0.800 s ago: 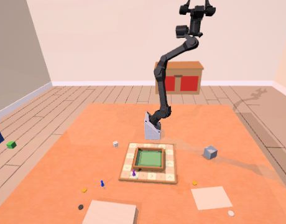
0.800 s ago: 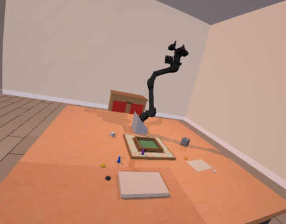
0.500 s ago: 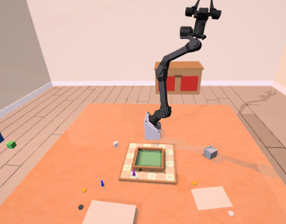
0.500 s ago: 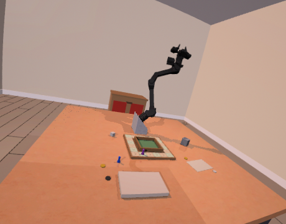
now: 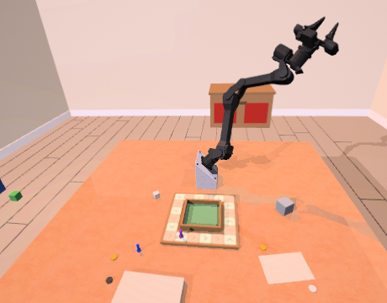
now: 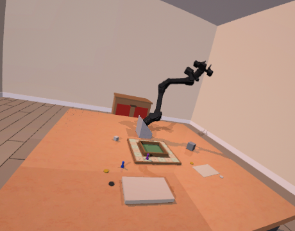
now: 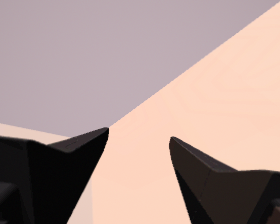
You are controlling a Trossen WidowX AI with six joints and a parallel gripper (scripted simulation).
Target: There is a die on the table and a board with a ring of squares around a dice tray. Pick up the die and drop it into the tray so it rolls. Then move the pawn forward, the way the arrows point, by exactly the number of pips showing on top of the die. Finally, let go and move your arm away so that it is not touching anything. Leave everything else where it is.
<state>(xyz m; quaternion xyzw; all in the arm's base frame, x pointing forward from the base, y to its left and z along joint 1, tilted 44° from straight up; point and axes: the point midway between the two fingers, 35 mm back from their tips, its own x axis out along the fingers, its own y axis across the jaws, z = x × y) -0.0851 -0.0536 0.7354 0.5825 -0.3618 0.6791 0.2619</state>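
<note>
Now: gripper tip 73 cm to the left of the white die, 69 cm above it and 15 cm short of it. From my gripper tip the other things lie so: green dice tray 70 cm below, 52 cm to the right, 29 cm ahead; then flat card 70 cm below, 52 cm ahead, 25 cm to the right; then grey cube 68 cm below, 26 cm ahead, 17 cm to the right.
</note>
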